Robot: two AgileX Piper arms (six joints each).
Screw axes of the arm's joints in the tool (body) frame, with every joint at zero. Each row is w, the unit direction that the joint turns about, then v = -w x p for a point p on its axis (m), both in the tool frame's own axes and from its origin. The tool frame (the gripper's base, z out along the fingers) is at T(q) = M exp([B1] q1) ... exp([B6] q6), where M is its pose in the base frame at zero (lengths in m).
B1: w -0.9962 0 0.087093 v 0 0.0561 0
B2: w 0 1 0 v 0.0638 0 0.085
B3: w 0 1 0 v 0.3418 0 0.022
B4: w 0 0 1 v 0 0 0
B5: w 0 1 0 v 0.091 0 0
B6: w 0 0 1 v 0 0 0
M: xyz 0.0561 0 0.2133 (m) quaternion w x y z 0.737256 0 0.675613 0
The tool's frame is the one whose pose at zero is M.
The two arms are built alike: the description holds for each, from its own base.
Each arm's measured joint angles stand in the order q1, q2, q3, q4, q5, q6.
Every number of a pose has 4 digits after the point.
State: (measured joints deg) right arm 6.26 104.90 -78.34 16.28 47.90 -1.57; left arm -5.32 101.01 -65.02 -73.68 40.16 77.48
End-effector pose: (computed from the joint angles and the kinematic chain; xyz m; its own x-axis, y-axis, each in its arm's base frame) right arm 0.3797 0.0607 0.2317 -0.9411 0.0593 -0.3328 -0.0280 0.9674 0.2517; left arm 0.3624 -0.0903 0.2327 -0.6129 0.1729 -0.7710 0.6102 0.7235 -0.3228
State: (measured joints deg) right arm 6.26 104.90 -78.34 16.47 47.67 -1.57; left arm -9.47 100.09 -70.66 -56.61 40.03 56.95
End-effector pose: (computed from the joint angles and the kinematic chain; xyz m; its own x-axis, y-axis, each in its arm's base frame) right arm 0.3801 0.0609 0.2319 -0.9398 0.0625 -0.3360 -0.0267 0.9667 0.2546; left arm 0.3618 -0.1099 0.2525 -0.6758 0.2269 -0.7013 0.5800 0.7508 -0.3160
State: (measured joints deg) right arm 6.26 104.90 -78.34 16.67 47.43 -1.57; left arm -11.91 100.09 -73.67 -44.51 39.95 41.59
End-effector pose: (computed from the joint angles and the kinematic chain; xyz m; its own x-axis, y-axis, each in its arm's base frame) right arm 0.3804 0.0611 0.2320 -0.9384 0.0658 -0.3392 -0.0254 0.9659 0.2576; left arm 0.3620 -0.1182 0.2590 -0.7351 0.2281 -0.6384 0.5142 0.8012 -0.3060
